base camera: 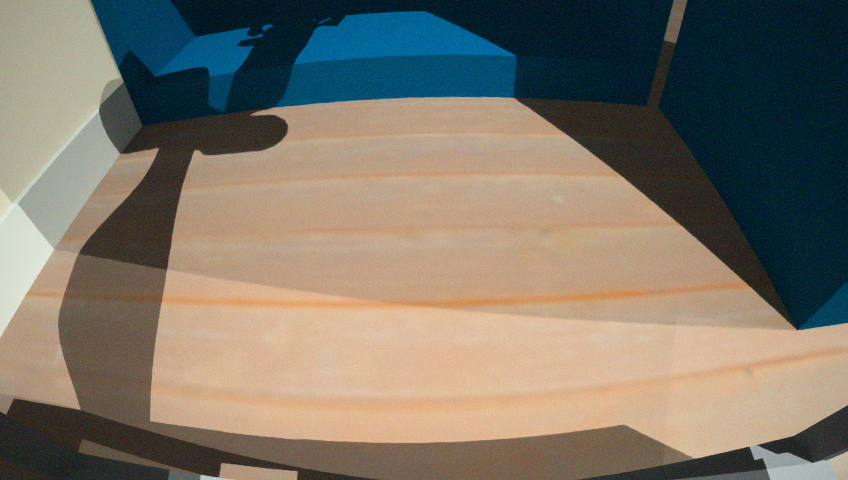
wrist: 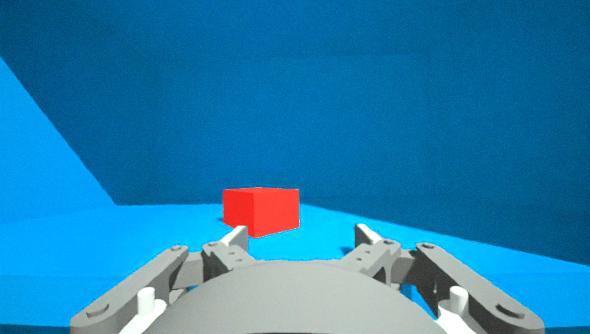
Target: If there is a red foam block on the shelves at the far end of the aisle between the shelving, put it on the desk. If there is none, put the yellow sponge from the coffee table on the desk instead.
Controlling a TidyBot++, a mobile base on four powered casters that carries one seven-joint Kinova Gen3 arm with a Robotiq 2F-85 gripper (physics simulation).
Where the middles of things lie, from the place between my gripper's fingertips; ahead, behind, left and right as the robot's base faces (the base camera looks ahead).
I see the red foam block (wrist: 265, 211) 9 cm ahead of my hand, 5 cm to the left of it and 1 cm above it.
